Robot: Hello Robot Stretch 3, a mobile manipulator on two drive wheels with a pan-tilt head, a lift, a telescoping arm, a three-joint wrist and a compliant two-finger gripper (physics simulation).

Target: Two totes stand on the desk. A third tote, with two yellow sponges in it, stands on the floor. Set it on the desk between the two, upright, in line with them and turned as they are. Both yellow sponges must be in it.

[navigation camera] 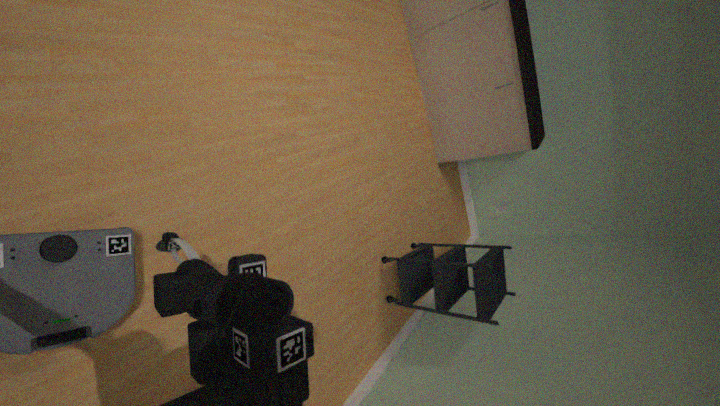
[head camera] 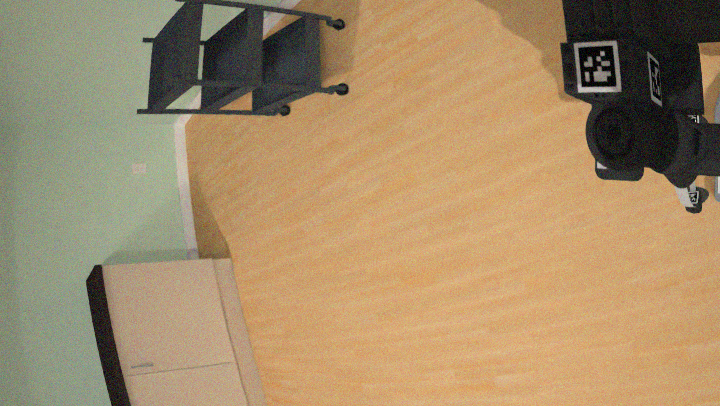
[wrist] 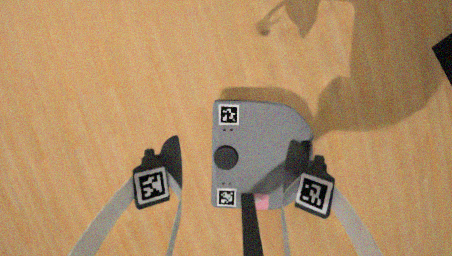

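My gripper [wrist: 233, 156] [navigation camera: 169, 242] is open. Its two fingers stand well apart in the wrist view, high over the grey drive base, with no object between them. In the head view, a fingertip shows at the right edge, below the dark wrist. A black corner [wrist: 444, 56] of something shows at the right edge of the wrist view; I cannot tell whether it is the third tote. The yellow sponges, the desk and its two totes do not show in these views.
A dark wheeled shelf cart [head camera: 292, 55] [navigation camera: 415, 274] stands near the green wall [head camera: 65, 201] [navigation camera: 630, 226]. A pale cabinet [head camera: 166, 312] [navigation camera: 468, 90] with a dark top stands along the same wall. My grey drive base [navigation camera: 90, 282] [wrist: 260, 130] is beside and below the gripper.
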